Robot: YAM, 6 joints.
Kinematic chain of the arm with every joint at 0, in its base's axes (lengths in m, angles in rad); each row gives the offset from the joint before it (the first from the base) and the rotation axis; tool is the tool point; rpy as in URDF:
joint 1: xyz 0 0 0.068 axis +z
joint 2: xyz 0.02 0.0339 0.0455 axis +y
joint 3: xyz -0.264 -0.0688 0 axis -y
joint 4: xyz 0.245 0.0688 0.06 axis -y
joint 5: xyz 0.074 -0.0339 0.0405 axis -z
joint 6: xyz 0.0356 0 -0.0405 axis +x
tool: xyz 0 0 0 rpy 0 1.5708 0
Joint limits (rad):
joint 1: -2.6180..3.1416
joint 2: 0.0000..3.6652
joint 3: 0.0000..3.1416
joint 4: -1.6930..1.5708
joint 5: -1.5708..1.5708
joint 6: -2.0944..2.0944
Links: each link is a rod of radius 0.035 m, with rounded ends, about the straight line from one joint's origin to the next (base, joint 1, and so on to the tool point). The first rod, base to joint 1, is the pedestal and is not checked.
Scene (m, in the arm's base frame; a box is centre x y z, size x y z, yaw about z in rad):
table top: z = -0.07
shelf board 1: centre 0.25 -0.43 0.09 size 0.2 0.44 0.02 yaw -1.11
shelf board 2: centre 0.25 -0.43 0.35 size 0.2 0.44 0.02 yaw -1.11
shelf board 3: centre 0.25 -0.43 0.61 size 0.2 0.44 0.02 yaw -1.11
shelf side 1: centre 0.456 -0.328 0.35 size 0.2 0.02 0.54 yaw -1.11
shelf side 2: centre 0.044 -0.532 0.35 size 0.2 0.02 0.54 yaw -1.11
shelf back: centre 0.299 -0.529 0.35 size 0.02 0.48 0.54 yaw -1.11
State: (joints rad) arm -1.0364 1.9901 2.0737 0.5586 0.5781 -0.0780
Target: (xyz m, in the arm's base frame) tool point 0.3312 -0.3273 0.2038
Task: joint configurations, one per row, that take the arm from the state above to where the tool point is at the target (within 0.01 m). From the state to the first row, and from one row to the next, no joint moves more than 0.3 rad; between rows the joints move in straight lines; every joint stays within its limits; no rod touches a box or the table.
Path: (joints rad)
1: -1.0179 1.7645 1.8452 0.5198 0.6158 -0.0780
2: -0.9994 1.5390 1.6167 0.4810 0.6534 -0.0780
3: -0.9809 1.3134 1.3882 0.4422 0.6911 -0.0780
4: -0.7792 1.4540 1.1170 0.3346 0.6789 -0.0780
5: -0.5775 1.5945 0.8459 0.2270 0.6667 -0.0780
6: -0.6565 1.8211 1.0977 0.3010 0.6399 -0.0780
7: -0.7355 2.0476 1.3494 0.3751 0.6131 -0.0780

